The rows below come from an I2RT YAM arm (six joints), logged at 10 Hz.
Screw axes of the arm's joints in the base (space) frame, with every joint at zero. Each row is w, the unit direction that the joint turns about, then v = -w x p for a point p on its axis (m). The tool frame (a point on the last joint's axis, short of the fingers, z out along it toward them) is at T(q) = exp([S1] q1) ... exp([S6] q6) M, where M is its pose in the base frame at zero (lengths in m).
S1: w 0 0 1 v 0.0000 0.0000 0.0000
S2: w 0 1 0 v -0.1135 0.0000 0.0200
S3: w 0 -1 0 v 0.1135 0.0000 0.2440
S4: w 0 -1 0 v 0.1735 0.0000 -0.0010
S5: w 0 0 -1 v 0.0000 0.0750 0.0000
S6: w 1 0 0 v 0.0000 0.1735 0.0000
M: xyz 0.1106 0.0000 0.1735 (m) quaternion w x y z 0.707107 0 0.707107 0
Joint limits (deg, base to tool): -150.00..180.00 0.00..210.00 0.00..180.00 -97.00..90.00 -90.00..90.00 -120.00..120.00
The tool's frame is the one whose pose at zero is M.
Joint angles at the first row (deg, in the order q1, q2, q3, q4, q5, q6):
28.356 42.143 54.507 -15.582 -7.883 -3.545
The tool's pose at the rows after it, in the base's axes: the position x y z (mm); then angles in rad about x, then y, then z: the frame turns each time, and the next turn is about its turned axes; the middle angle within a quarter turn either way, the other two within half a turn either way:
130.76 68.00 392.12 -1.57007 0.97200 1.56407
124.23 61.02 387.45 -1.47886 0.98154 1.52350
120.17 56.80 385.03 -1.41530 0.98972 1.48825
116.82 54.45 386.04 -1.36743 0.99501 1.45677
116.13 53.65 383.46 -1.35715 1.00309 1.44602
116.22 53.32 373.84 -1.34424 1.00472 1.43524
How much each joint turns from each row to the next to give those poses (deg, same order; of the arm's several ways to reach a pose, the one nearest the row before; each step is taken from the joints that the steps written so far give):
-3.045 -3.678 -2.843 2.406 -1.114 3.198
-1.724 -3.012 -2.805 2.740 -1.053 2.539
-1.063 -1.838 -1.637 1.788 -0.363 1.442
-0.337 -1.034 -0.460 0.881 0.216 0.786
-0.101 -0.562 -0.774 0.441 0.415 -0.069
-0.144 -1.190 -2.632 1.821 0.030 0.087

